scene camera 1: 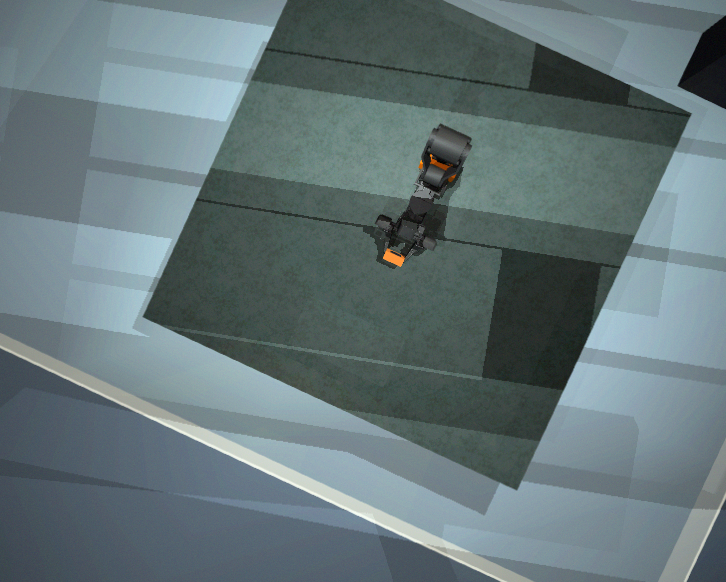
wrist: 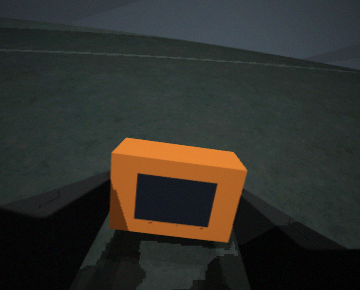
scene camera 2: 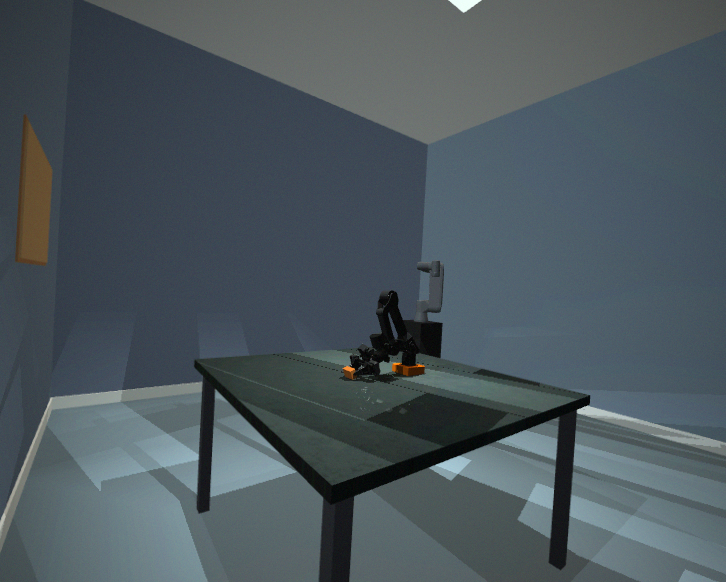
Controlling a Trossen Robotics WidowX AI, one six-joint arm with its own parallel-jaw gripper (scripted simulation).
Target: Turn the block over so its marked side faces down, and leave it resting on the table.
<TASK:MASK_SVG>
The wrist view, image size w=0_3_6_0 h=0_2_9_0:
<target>my gripper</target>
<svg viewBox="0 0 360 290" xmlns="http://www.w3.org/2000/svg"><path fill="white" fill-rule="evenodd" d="M243 188L232 227L251 290L360 290L360 248L348 249L343 245L339 245ZM110 171L82 181L79 180L37 196L0 205L0 290L70 289L70 285L75 279L79 268L86 258L86 254L90 250L98 235L98 231L101 229L110 211Z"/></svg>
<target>block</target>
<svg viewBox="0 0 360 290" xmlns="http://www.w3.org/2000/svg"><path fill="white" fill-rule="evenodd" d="M111 152L109 229L228 243L236 208L239 204L248 172L234 152L125 138Z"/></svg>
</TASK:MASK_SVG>
